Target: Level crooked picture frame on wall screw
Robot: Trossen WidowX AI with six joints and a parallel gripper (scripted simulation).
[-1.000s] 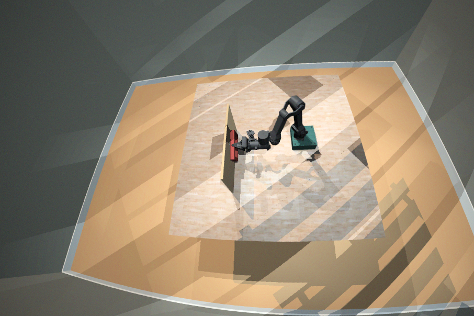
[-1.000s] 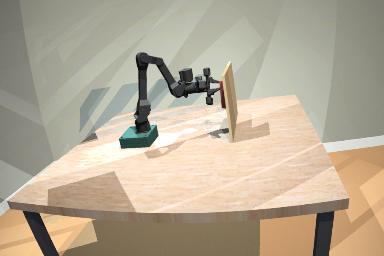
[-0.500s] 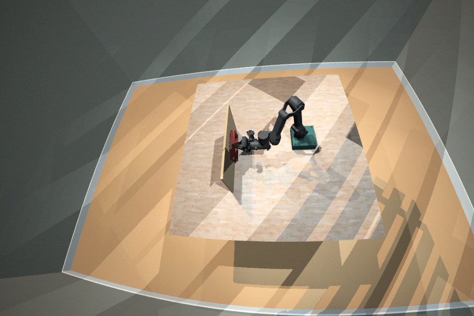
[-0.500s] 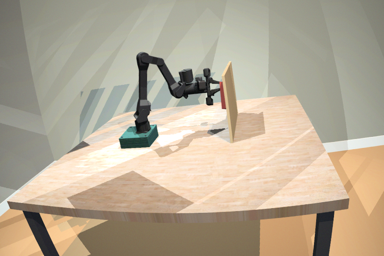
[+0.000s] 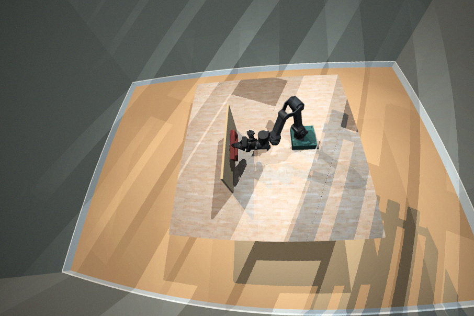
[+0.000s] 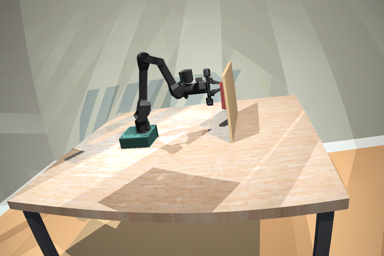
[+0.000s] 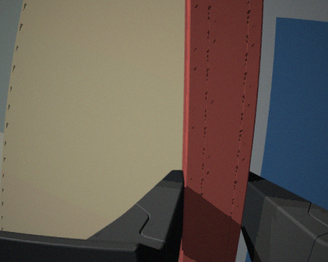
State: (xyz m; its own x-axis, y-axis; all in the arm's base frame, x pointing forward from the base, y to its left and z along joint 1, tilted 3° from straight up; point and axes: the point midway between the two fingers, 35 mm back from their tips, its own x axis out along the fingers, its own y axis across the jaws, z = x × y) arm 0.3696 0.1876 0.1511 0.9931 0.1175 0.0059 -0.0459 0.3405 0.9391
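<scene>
The picture frame lies 1 cm ahead of my gripper tip, 2 cm to the right of it and 5 cm below it. From my gripper tip the other things lie so: wall panel (2 cm ahead, 6 cm below).
</scene>
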